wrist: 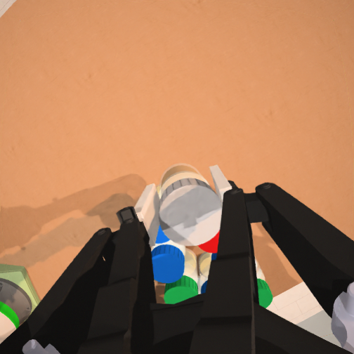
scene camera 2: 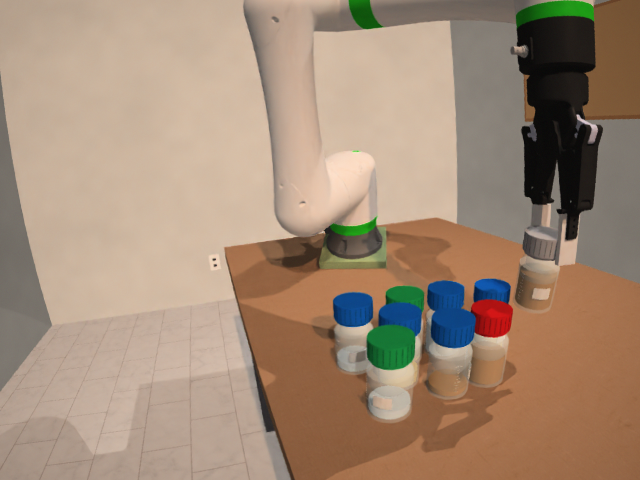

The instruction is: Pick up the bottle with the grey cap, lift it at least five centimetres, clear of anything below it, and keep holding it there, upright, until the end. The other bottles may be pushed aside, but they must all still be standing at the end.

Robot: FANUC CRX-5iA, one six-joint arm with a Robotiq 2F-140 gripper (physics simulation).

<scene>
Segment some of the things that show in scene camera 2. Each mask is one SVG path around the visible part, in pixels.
My gripper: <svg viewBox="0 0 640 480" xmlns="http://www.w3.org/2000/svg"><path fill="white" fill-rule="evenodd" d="M580 72L548 72L529 76L527 79L527 102L535 108L533 124L523 126L521 129L524 141L525 197L530 197L533 203L531 226L550 227L551 204L548 203L554 202L551 198L556 163L558 163L561 209L556 209L559 214L558 243L555 256L555 265L557 266L575 264L580 213L591 210L594 204L598 145L603 133L601 125L592 125L585 121L583 106L589 101L588 76Z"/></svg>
A red-capped bottle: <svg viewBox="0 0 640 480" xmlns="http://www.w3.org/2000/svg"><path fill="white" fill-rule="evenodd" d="M499 300L479 300L471 306L471 313L475 315L476 323L474 338L470 342L473 354L469 383L480 388L495 387L503 380L509 346L507 332L511 328L513 308Z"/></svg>
</scene>
